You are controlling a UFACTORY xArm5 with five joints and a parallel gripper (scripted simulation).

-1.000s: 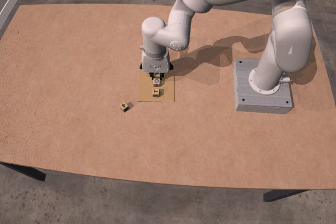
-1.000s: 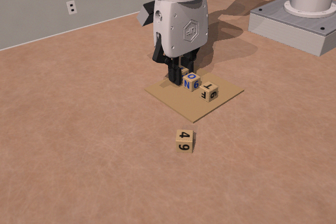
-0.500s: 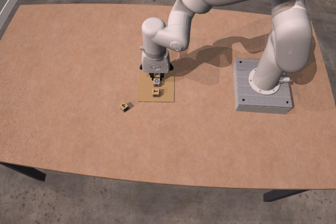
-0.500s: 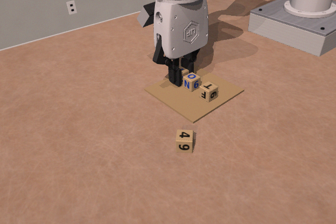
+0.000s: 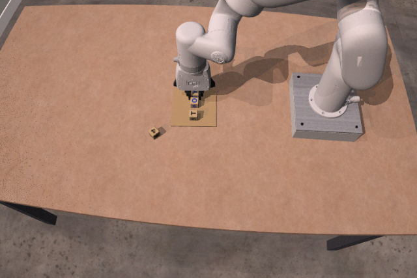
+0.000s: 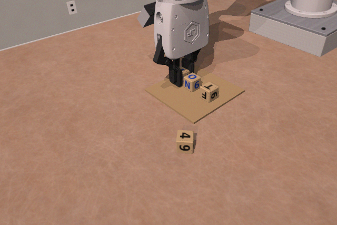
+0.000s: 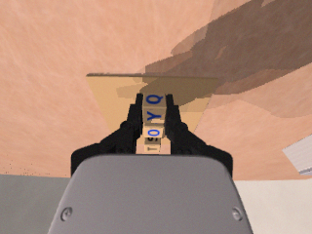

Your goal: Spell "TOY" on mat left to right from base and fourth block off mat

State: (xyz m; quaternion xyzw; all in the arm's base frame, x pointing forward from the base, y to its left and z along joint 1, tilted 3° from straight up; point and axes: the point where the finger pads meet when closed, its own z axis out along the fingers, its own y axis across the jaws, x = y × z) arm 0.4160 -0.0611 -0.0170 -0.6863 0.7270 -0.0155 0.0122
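My gripper is now 30 mm to the right of the O block and 10 mm above it. From my hand the other things lie so: tan mat (40 mm to the left, 20 mm below); then T block (80 mm to the left, 10 mm below).
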